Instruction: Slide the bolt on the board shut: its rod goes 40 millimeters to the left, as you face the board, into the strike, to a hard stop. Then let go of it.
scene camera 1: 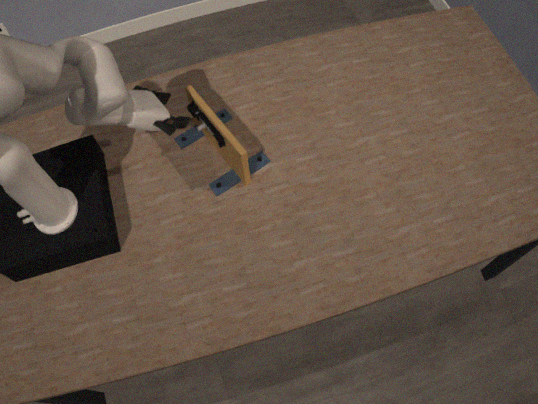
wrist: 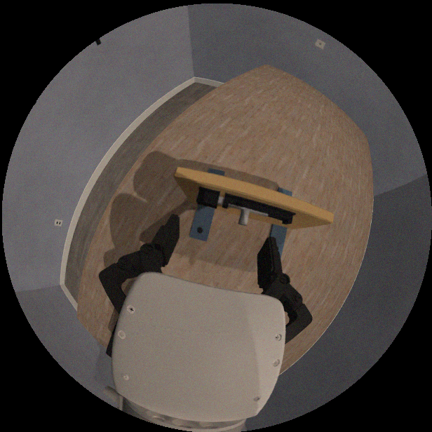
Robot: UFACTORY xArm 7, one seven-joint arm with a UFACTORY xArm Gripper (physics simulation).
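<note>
The orange-yellow board stands upright on the table. In the wrist view, the black strike is at the left of its near face and the black bolt housing is right of it. A short stretch of grey rod bridges the gap between them; how deep its end sits in the strike is hidden. The grey bolt knob sticks out toward the gripper. My gripper is open and empty, its fingertips short of the board, the knob beyond them and nearer the right finger.
Blue feet with dark screws carry the board and stick out at its front and back. A black block stands on the wooden table near the arm in the scene view. The table's edge runs behind the gripper.
</note>
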